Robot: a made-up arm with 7 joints.
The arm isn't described. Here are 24 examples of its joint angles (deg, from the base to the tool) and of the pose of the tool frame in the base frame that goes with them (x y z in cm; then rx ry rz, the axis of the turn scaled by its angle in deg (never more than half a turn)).
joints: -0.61 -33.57 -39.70 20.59 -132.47 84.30 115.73
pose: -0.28 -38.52 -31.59 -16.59 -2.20 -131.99
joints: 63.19 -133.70 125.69 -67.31 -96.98 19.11 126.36
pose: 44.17 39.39 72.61 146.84 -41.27 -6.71
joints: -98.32 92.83 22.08 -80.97 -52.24 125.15 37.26
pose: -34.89 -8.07 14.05 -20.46 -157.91 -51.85
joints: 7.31 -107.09 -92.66 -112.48 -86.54 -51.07 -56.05
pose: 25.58 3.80 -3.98 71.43 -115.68 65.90
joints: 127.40 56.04 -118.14 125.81 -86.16 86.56 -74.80
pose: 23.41 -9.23 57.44 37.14 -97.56 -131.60
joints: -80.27 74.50 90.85 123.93 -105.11 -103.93 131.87
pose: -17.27 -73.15 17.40 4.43 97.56 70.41
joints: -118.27 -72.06 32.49 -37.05 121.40 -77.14 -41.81
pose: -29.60 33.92 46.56 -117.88 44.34 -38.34
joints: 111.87 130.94 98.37 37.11 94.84 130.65 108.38
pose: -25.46 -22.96 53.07 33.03 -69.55 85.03
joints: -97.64 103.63 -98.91 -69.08 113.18 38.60 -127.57
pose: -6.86 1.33 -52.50 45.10 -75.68 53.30
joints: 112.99 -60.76 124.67 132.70 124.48 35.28 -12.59
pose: 5.85 64.41 10.41 -36.92 -38.42 -40.41
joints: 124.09 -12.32 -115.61 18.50 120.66 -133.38 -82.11
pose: 6.16 -16.82 4.88 -107.57 18.44 -86.14
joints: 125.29 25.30 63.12 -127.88 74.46 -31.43 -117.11
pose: 26.10 -52.76 44.09 -99.00 -2.22 50.20
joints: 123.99 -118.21 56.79 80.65 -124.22 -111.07 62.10
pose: 6.12 47.26 51.03 121.79 -69.03 57.62
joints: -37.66 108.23 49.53 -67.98 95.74 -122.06 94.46
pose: 8.56 -22.53 -37.44 76.65 -113.58 32.99
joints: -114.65 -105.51 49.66 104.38 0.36 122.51 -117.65
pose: -4.84 50.00 -5.93 -24.68 20.02 -107.51
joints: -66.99 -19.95 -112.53 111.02 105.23 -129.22 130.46
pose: -19.93 4.68 20.18 -144.15 83.81 -24.86
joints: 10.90 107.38 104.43 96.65 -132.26 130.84 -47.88
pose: 33.05 -45.72 41.49 71.77 -31.58 -70.85
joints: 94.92 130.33 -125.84 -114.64 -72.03 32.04 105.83
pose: -2.20 -31.26 19.53 -2.93 25.94 -75.14
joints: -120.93 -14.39 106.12 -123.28 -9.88 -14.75 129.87
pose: -6.29 8.13 38.17 14.38 30.25 -124.86
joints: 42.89 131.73 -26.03 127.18 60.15 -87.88 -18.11
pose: 30.99 -14.00 5.71 -37.30 -49.10 -64.95
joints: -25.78 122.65 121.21 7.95 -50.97 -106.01 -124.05
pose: 32.80 -57.01 -15.17 97.84 83.55 30.63
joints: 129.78 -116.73 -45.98 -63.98 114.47 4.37 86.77
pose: 28.92 18.83 24.48 67.50 28.26 8.97
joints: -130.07 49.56 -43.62 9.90 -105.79 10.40 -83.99
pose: -35.91 -5.31 -15.12 -6.36 -75.87 -36.92
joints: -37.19 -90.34 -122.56 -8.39 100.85 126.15 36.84
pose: -27.82 -4.62 21.99 5.62 -1.59 119.87
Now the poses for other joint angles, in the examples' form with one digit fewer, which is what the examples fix.
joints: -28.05 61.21 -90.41 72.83 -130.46 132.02 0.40
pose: 17.6 -26.6 -28.9 -86.3 -106.3 61.4
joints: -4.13 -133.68 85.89 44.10 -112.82 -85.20 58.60
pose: 32.2 45.0 -6.8 129.0 7.0 -46.6
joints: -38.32 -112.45 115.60 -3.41 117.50 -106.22 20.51
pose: 3.8 48.7 1.6 -101.0 109.9 -39.0
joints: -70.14 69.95 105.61 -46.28 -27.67 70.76 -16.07
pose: -39.1 -41.4 -19.6 26.8 -123.1 3.5
